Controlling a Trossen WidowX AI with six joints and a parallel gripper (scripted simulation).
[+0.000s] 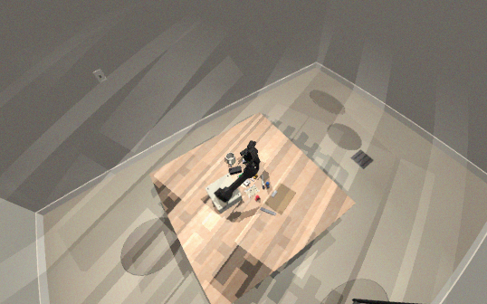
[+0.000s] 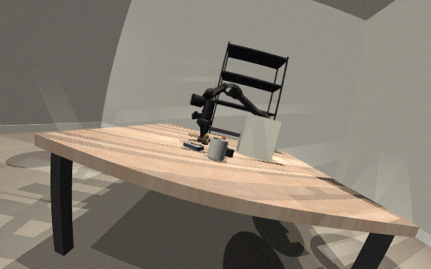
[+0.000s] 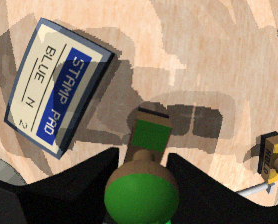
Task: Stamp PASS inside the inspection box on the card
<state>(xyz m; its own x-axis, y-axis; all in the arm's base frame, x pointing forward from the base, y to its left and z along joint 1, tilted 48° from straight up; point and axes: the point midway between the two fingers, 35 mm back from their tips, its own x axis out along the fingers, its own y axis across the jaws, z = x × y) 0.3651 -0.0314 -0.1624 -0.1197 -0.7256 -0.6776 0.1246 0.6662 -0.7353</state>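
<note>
Now: the green ink pad 100 mm behind my gripper tip, 40 mm to the right of it and 50 mm below it. From my gripper tip the other things lie so: green-knobbed PASS stamp: right at my gripper tip; then yellow-knobbed stamp: 30 mm behind, 120 mm to the right, 30 mm below; then blue-labelled stamp pad tin: 30 mm ahead, 70 mm to the left, 40 mm below.
</note>
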